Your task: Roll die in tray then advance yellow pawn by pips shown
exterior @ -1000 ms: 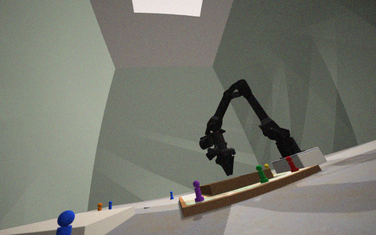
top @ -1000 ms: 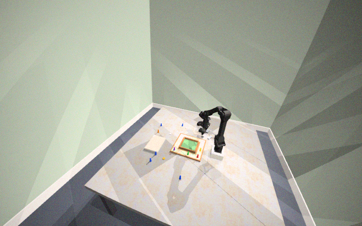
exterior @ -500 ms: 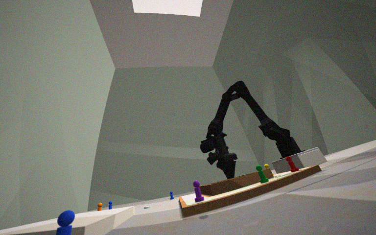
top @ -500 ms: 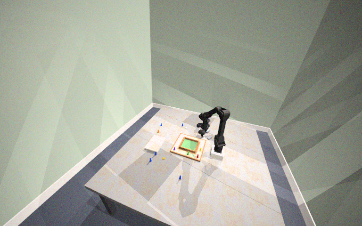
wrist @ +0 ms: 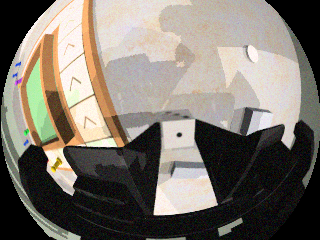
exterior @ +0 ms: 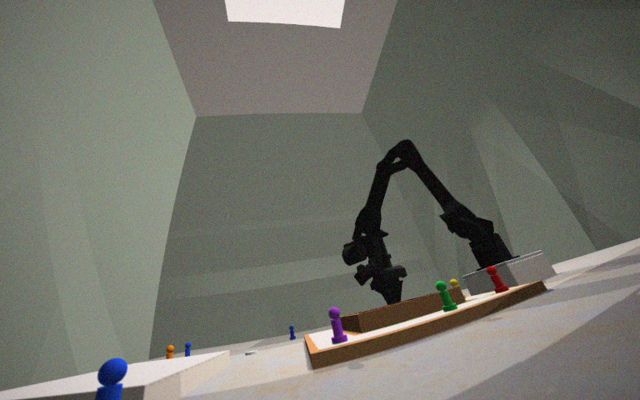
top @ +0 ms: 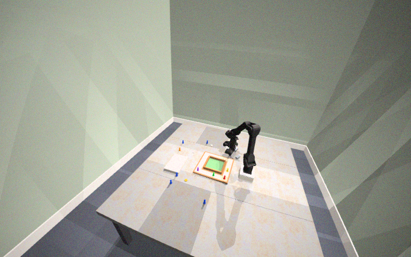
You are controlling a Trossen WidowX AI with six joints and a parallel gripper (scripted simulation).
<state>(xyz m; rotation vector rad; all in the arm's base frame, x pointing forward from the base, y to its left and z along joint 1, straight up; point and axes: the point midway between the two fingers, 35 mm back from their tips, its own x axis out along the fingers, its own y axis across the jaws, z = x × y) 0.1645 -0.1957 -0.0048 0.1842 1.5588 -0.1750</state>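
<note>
Right now my gripper tip is 1 cm past the yellow pawn, 22 cm to the right of it and 2 cm below it. Round my gripper tip: green tray floor 11 cm ahead, 19 cm to the left; then white die right at my gripper tip; then red pawn 31 cm to the left, 2 cm above.
</note>
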